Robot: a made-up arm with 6 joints.
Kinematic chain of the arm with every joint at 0, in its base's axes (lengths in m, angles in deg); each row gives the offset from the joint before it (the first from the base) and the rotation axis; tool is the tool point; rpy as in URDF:
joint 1: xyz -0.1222 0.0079 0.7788 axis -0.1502 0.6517 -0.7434
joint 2: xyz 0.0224 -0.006 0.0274 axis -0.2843 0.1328 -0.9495
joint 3: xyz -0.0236 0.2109 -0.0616 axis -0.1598 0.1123 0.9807
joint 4: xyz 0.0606 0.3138 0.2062 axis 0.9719 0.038 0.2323
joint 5: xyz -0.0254 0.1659 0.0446 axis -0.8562 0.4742 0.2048
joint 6: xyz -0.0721 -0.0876 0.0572 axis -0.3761 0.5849 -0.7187
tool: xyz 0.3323 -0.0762 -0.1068 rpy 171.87 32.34 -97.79
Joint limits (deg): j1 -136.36..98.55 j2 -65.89..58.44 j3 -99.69..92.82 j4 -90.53..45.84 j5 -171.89..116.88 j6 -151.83..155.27
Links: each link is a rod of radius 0.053 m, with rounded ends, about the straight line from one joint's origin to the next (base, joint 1, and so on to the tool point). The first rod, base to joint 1, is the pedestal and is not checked.
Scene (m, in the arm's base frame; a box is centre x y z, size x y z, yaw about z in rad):
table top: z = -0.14
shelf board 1: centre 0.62 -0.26 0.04 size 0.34 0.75 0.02 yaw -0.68
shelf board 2: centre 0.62 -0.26 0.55 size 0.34 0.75 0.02 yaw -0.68
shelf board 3: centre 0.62 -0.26 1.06 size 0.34 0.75 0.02 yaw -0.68
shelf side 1: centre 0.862 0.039 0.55 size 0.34 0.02 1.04 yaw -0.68
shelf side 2: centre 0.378 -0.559 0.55 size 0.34 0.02 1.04 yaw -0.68
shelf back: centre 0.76 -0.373 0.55 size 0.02 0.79 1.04 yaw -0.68
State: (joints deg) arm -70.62 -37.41 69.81 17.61 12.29 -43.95
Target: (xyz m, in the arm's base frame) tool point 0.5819 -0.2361 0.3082
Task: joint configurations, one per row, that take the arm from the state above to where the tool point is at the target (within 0.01 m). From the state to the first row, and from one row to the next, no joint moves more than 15 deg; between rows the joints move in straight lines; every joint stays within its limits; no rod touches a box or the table.
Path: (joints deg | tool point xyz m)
1: -56.26 -31.42 65.37 10.94 8.30 -42.72 | -0.9383 -0.1510 0.5719
2: -41.91 -25.43 60.92 4.27 4.31 -41.50 | -0.9662 0.1393 0.7390
3: -27.55 -19.44 56.48 -2.40 0.32 -40.27 | -0.8604 0.4196 0.8848
4: -13.19 -13.45 52.03 -9.06 -3.67 -39.04 | -0.6414 0.6472 0.9783
5: 1.17 -7.46 47.59 -15.73 -7.67 -37.82 | -0.3494 0.7875 0.9993
6: 15.52 -1.47 43.15 -22.40 -11.66 -36.59 | -0.0366 0.8214 0.9424
7: 29.88 4.52 38.70 -29.07 -15.65 -35.36 | 0.2431 0.7474 0.8175
8: 44.24 10.51 34.26 -35.74 -19.64 -34.13 | 0.4430 0.5815 0.6474
9: 45.30 22.49 27.95 -26.57 -8.87 -36.10 | 0.5567 0.4196 0.5171
10: 46.35 34.47 21.65 -17.41 1.90 -38.07 | 0.6190 0.2171 0.4101
11: 47.41 46.46 15.34 -8.24 12.68 -40.04 | 0.6266 -0.0082 0.3377
12: 48.47 58.44 9.04 0.92 23.45 -42.00 | 0.5818 -0.2361 0.3081

